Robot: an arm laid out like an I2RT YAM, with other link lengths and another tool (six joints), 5 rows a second.
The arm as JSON. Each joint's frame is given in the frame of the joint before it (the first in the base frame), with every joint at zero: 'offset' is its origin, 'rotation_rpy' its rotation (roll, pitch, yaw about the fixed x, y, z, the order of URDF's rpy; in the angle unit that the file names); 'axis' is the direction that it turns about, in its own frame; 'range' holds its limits. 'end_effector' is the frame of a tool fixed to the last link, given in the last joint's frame.
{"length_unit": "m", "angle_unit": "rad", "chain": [
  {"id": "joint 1", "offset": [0.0, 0.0, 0.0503], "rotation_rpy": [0.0, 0.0, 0.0], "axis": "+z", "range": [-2.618, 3.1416]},
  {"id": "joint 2", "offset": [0.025, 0.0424, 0.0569], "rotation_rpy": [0.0, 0.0, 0.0], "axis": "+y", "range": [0.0, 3.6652]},
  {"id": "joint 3", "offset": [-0.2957, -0.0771, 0.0], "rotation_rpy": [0.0, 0.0, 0.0], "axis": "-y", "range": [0.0, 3.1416]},
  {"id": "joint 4", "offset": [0.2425, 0.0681, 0.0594], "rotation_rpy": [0.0, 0.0, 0.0], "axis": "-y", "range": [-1.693, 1.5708]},
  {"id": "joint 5", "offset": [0.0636, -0.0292, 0.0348], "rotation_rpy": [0.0, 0.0, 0.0], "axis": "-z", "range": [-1.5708, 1.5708]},
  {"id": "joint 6", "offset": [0.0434, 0.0, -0.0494], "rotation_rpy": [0.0, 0.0, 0.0], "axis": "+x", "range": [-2.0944, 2.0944]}
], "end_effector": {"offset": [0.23, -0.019, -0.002], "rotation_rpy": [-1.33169, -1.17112, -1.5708]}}
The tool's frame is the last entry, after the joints.
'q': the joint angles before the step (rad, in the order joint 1, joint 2, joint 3, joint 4, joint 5, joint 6). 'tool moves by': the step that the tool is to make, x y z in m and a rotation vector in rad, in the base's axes. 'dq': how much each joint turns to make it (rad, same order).
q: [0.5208, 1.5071, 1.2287, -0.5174, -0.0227, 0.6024]
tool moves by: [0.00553, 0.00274, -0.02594, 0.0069, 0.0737, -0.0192]
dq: [-0.0192, 0.0786, 0.0237, -0.0050, -0.0309, 0.0285]
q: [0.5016, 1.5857, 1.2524, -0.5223, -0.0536, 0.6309]
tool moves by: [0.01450, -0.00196, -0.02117, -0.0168, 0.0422, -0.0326]
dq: [-0.0137, 0.0864, 0.0423, -0.0001, 0.0080, 0.0179]
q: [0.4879, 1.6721, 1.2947, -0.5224, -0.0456, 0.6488]
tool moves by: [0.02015, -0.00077, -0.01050, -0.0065, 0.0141, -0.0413]
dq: [-0.0108, 0.0772, 0.0591, 0.0034, 0.0182, 0.0245]
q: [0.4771, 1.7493, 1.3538, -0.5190, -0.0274, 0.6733]
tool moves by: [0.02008, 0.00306, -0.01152, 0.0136, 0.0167, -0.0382]
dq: [-0.0135, 0.0786, 0.0590, 0.0117, -0.0006, 0.0316]
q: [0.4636, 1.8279, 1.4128, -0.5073, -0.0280, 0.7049]
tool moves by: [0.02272, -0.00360, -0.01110, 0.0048, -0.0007, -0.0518]
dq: [-0.0161, 0.0686, 0.0451, 0.0268, 0.0184, 0.0309]
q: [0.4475, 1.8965, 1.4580, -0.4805, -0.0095, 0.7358]
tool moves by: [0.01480, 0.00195, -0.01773, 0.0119, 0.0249, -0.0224]
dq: [-0.0149, 0.0751, 0.0482, 0.0097, -0.0126, 0.0188]
